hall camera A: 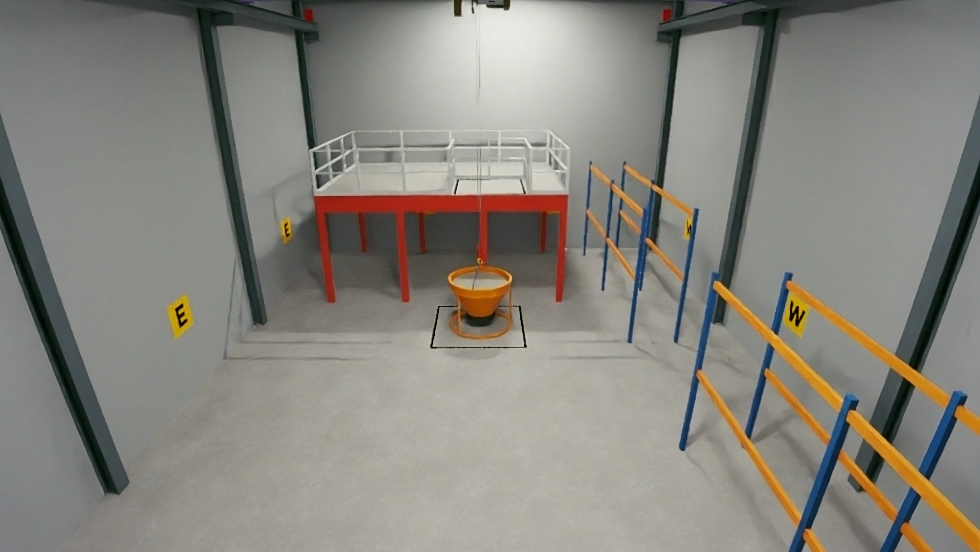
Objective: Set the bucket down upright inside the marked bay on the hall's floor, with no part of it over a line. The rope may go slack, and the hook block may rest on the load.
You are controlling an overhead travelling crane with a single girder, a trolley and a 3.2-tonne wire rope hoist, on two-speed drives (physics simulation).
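Observation:
The orange bucket (480, 301), a cone with a black outlet and a round foot ring, is upright at the middle of the hall. The marked bay (445, 347) is a black outline on the floor around the foot ring. In this view the ring lies inside the outline, with lines showing on all sides. A faint shadow lies on the floor in front of the ring; whether the ring touches the floor I cannot tell. My hook (480, 261) is on the bucket's bail, just above its rim. The rope runs straight up from it.
Behind the bay stands a red platform (384, 203) with white railings and red legs. To the right stand barriers with blue posts and orange rails, one pair farther back (632, 322) and one pair nearer (698, 363). Grey walls with dark columns flank the hall.

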